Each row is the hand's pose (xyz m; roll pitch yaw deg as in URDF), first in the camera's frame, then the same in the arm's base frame.
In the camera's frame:
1: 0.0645 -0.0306 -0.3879 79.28 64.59 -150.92
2: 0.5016 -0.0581 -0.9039 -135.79 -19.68 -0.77
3: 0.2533 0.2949 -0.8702 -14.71 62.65 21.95
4: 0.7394 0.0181 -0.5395 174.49 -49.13 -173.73
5: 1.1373 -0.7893 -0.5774 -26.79 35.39 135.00
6: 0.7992 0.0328 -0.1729 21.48 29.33 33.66
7: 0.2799 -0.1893 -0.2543 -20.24 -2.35 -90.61
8: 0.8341 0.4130 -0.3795 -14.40 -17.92 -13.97
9: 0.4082 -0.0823 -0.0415 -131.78 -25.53 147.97
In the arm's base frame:
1: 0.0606 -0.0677 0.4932 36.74 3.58 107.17
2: 0.1720 0.2512 -0.0933 -113.37 45.36 -68.28
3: 0.4354 0.3428 0.2378 113.53 41.26 66.09
4: 0.3088 -0.1654 -0.1469 37.72 -56.82 -119.91
5: -0.3445 -0.3500 -0.7391 1.95 -27.14 63.98
6: 0.3343 -0.5258 -0.0594 108.36 43.57 19.27
7: -0.0297 -0.2843 0.3078 -86.93 14.77 -172.34
8: 0.7113 -0.3105 -0.0607 -9.22 50.09 -85.73
9: 0.1068 -0.5179 0.3033 -29.22 -76.24 -19.45

